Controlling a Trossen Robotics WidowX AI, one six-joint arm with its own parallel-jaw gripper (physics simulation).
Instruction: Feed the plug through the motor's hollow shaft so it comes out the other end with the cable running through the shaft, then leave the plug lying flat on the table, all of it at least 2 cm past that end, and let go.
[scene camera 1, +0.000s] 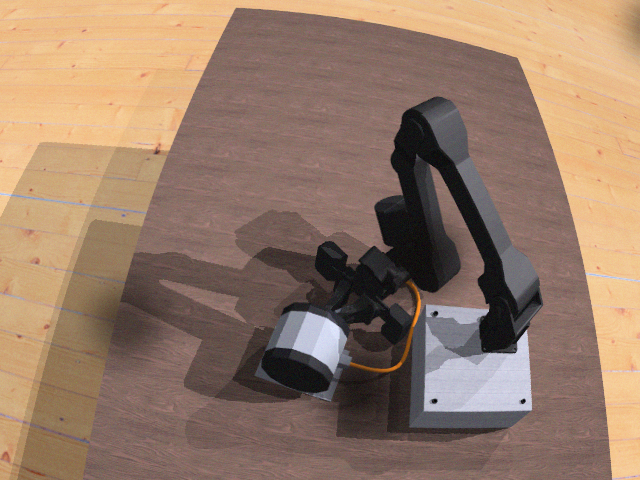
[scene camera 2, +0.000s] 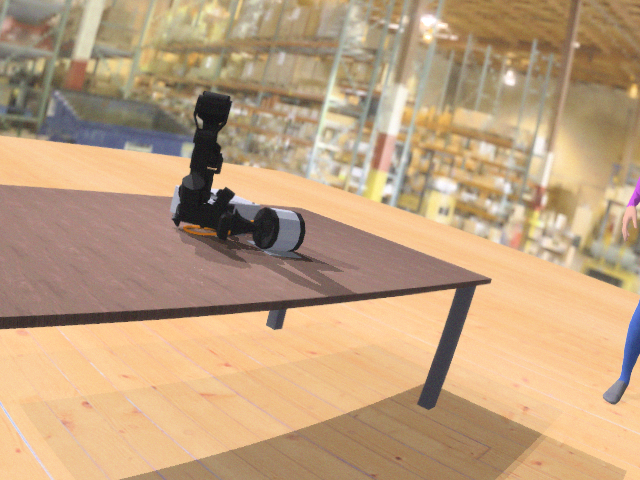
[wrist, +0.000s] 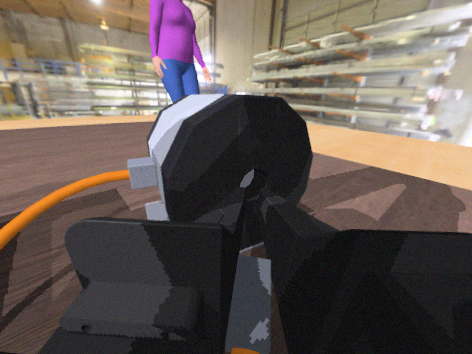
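Seen in the pictures: gripper, fingertip midpoint: (scene camera 2: 259, 228) (wrist: 251, 195); arm's base at its link origin: (scene camera 1: 498, 335).
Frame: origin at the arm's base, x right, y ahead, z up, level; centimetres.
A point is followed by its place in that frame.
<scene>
The motor (scene camera 1: 309, 333) @(x -4.0, y 29.6, z 2.4 cm) (scene camera 2: 289, 230) @(x -2.6, y 34.4, z -1.3 cm) (wrist: 235, 145) @(x 0.3, y 27.1, z 0.0 cm), a white drum with black ends, lies on its side on a grey base plate. Its near end face, with the dark shaft opening (wrist: 258, 181) @(x 0.0, y 29.7, z -2.9 cm), faces my gripper (scene camera 1: 342, 311) (scene camera 2: 251, 226) @(x 1.0, y 27.8, z -2.9 cm) (wrist: 251, 195) @(x 1.0, y 27.8, z -2.9 cm). The gripper is shut on the plug, with its fingertips close to that opening. The grey plug (wrist: 250, 305) @(x 4.7, y 24.0, z -4.5 cm) shows between the fingers in the wrist view; its front is hidden, so I cannot tell whether it is inside the shaft. The orange cable (scene camera 1: 415, 325) (scene camera 2: 199, 231) @(x 12.7, y 18.6, z -7.0 cm) (wrist: 65, 192) @(x -5.7, y 19.8, z -2.9 cm) loops from the motor's side block to behind the gripper.
The arm's grey base box (scene camera 1: 475, 382) @(x -8.6, y 4.4, z 0.0 cm) stands to the right of the motor in the first scene view, close to the cable loop. All stand on the brown wooden table (scene camera 1: 330, 129) @(x 49.0, y 29.0, z -7.8 cm) (scene camera 2: 103, 258) @(x 51.0, y 36.7, z -7.8 cm). A person (wrist: 175, 35) stands beyond the table.
</scene>
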